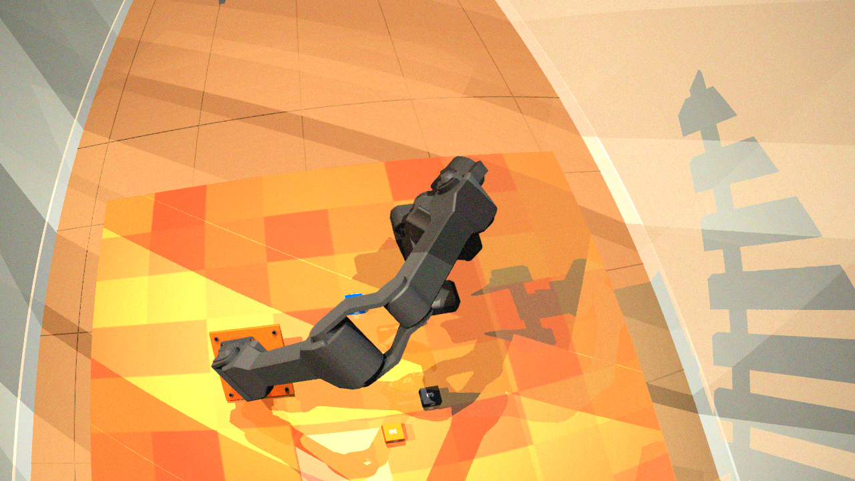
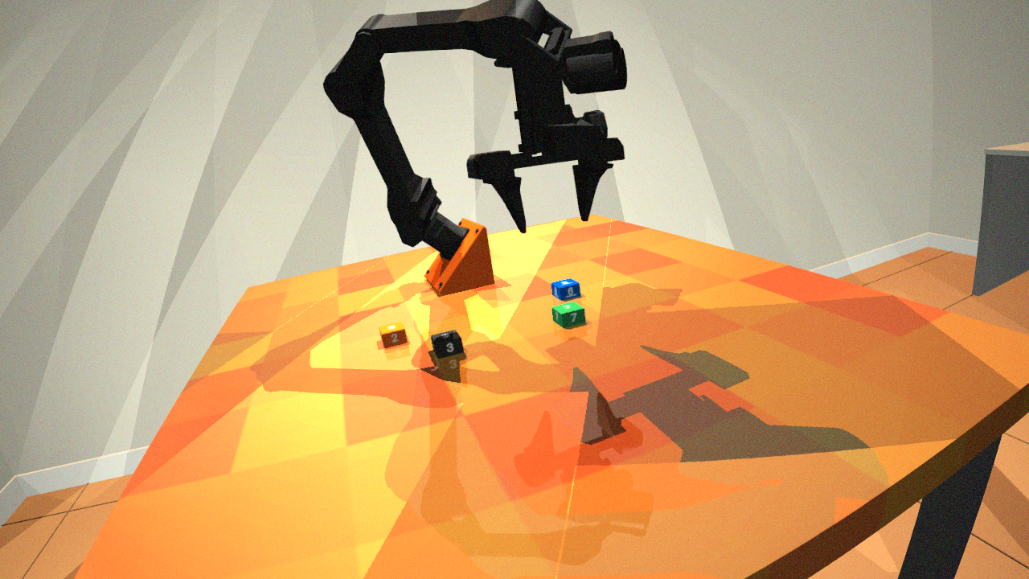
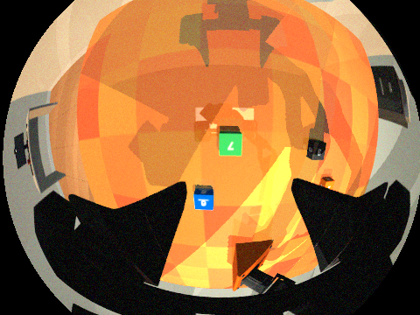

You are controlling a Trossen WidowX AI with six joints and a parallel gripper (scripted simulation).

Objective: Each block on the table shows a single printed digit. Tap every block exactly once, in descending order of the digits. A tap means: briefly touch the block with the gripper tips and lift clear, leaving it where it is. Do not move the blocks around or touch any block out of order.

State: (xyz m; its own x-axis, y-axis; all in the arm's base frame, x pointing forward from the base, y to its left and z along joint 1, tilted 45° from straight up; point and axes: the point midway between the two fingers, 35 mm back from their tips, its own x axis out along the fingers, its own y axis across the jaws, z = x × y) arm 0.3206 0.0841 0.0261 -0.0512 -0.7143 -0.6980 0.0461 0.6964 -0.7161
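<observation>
Now: gripper tip 10 mm short of the green block marked 7 and 110 mm above it. The rest, counted from my gripper tip: blue block marked 6: 90 mm behind, 50 mm to the left, 110 mm below; then orange block marked 2: 90 mm behind, 210 mm to the right, 110 mm below; then black block marked 3: 10 mm behind, 160 mm to the right, 110 mm below.
</observation>
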